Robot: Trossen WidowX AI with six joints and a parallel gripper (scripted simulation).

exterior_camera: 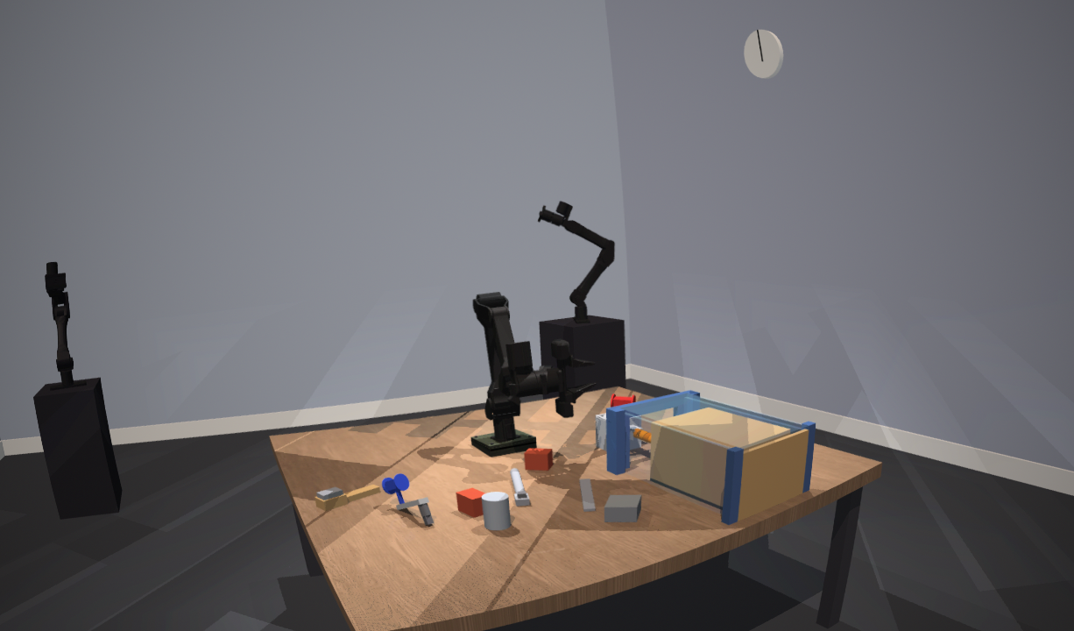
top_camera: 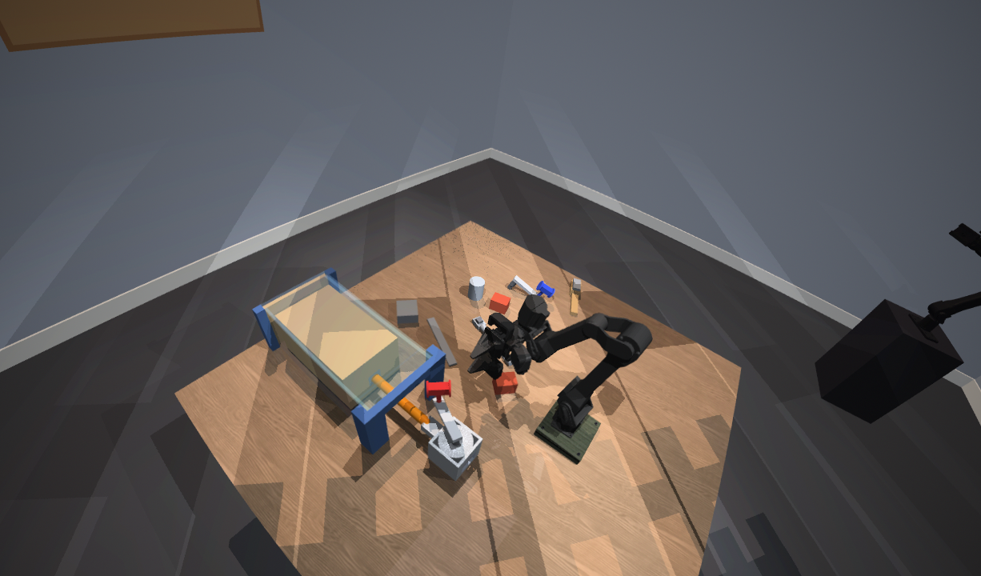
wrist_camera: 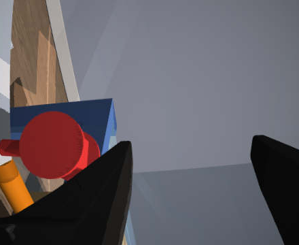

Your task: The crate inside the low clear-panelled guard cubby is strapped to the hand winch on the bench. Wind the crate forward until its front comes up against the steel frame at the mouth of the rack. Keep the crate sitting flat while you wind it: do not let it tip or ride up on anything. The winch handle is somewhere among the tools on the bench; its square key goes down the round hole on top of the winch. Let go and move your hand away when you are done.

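Now: the winch handle 12 cm below my gripper tip, 7 cm to the left of it and 1 cm ahead of it. Round my gripper tip: red knob 9 cm below, 5 cm to the left, 4 cm ahead; then grey winch 20 cm below, 10 cm to the left, 7 cm behind; then blue frame 12 cm below, 11 cm ahead, 10 cm to the left.
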